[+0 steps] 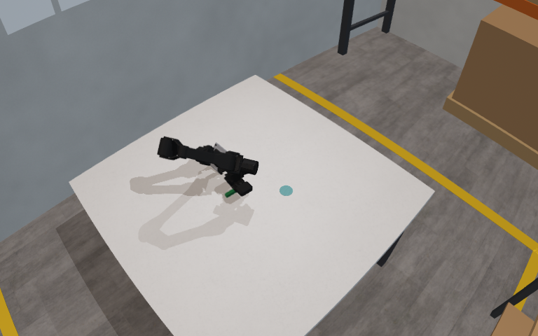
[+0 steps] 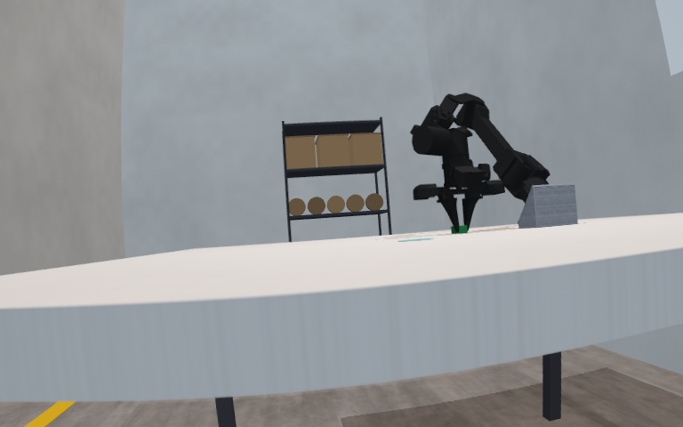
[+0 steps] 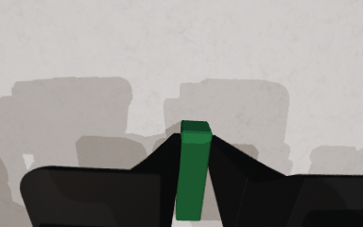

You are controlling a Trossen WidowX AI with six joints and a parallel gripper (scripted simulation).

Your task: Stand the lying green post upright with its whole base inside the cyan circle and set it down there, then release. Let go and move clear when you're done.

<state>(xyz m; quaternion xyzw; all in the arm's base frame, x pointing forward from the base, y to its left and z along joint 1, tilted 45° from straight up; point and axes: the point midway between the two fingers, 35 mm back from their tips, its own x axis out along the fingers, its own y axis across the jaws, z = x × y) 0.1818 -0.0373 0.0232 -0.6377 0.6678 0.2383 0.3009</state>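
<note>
Now: the cyan circle 15 cm ahead of my hand, 16 cm to the left of it and 4 cm below it. Round my hand: green post: 2 cm to the right, 3 cm below.
</note>
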